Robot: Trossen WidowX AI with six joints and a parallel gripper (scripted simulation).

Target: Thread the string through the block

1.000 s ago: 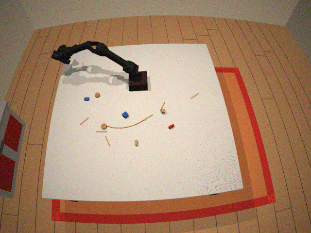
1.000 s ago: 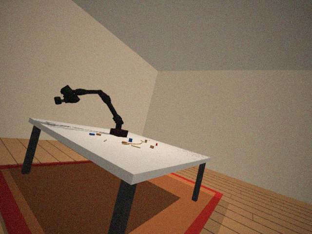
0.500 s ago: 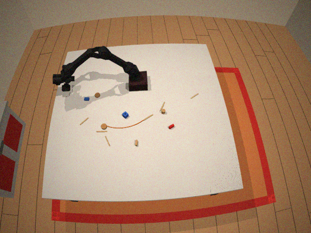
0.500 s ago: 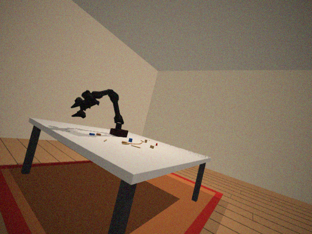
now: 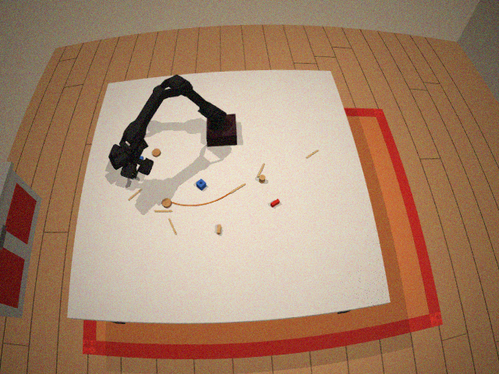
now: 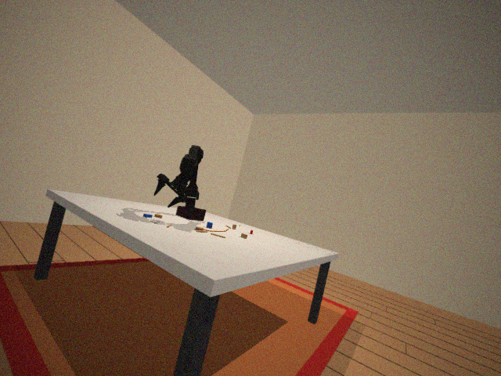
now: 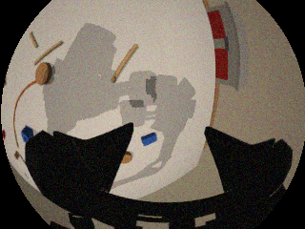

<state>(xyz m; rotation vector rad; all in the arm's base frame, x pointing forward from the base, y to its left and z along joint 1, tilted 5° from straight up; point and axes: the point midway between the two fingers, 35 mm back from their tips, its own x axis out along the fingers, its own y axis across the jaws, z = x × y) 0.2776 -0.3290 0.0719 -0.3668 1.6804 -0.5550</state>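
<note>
My gripper tip is now 20 mm short of the blue cube, 320 mm to the right of it and 80 mm above it. Round my gripper tip: flat blue piece 100 mm behind, 90 mm below; then thin stick 20 mm ahead, 460 mm to the left, 90 mm below; then wooden block 210 mm ahead, 410 mm to the left, 90 mm below.
</note>
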